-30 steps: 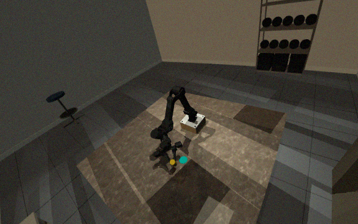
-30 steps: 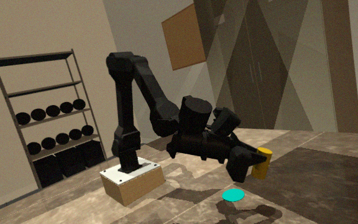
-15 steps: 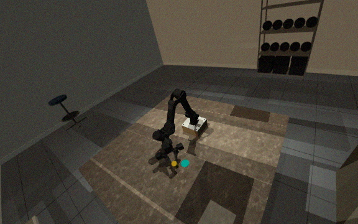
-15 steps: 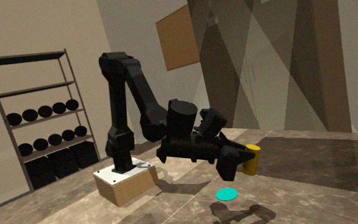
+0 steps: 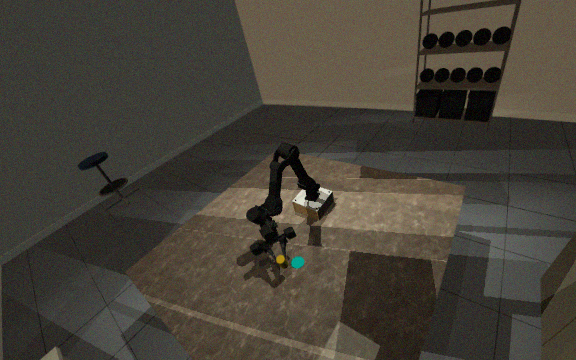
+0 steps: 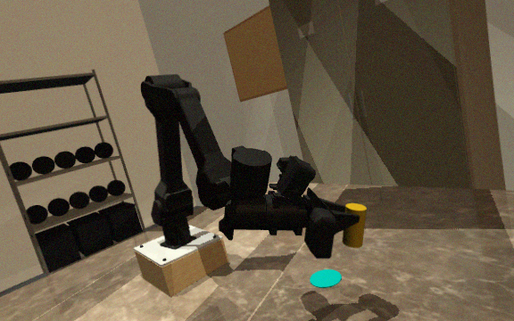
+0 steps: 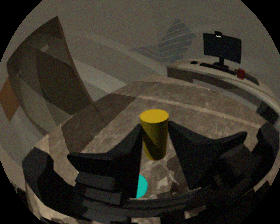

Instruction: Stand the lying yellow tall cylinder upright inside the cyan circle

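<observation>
Right now my gripper tip is 90 mm past the cyan circle and 140 mm above it. From my gripper tip the other things lie so: yellow tall cylinder: 20 mm below.
</observation>
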